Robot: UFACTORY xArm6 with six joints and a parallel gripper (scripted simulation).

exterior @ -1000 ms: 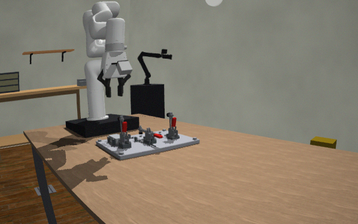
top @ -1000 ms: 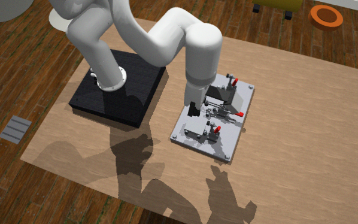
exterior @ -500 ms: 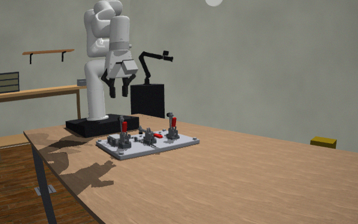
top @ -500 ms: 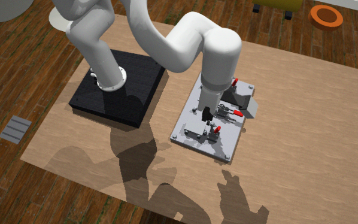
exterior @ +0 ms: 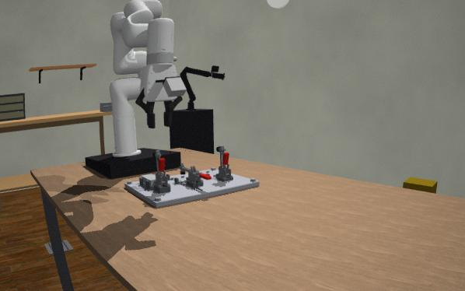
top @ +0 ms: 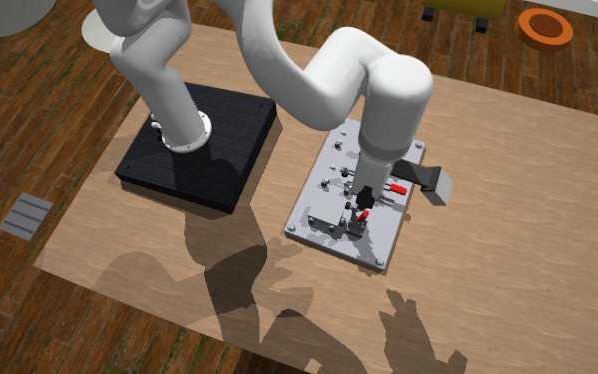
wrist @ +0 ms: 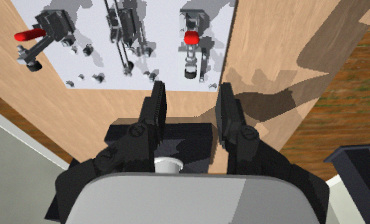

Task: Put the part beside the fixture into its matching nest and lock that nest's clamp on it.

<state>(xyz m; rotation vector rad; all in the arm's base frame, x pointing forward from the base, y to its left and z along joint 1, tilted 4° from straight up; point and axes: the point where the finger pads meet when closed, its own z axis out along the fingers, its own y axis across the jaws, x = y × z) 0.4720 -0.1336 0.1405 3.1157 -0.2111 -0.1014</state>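
Right now the clamp is 15 cm below my hand and 1 cm behind it. Also, from my hand: fixture plate (21 cm below, 11 cm to the left, 2 cm behind); grey block (18 cm below, 8 cm behind, 1 cm to the left).
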